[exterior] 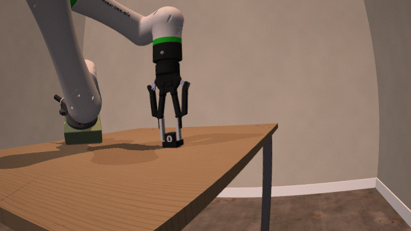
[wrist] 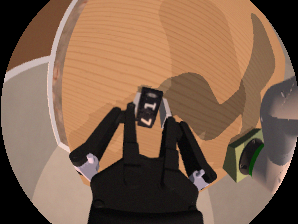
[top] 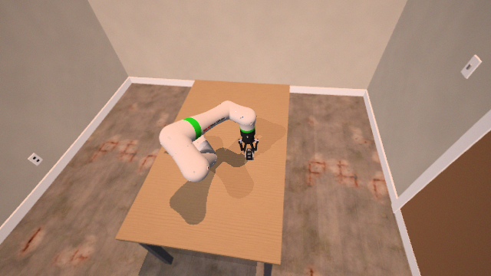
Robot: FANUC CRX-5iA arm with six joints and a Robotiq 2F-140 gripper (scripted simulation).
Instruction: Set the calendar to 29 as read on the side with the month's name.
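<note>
Now: hand 40 mm above the black calendar tray and 20 mm to the right of it.
</note>
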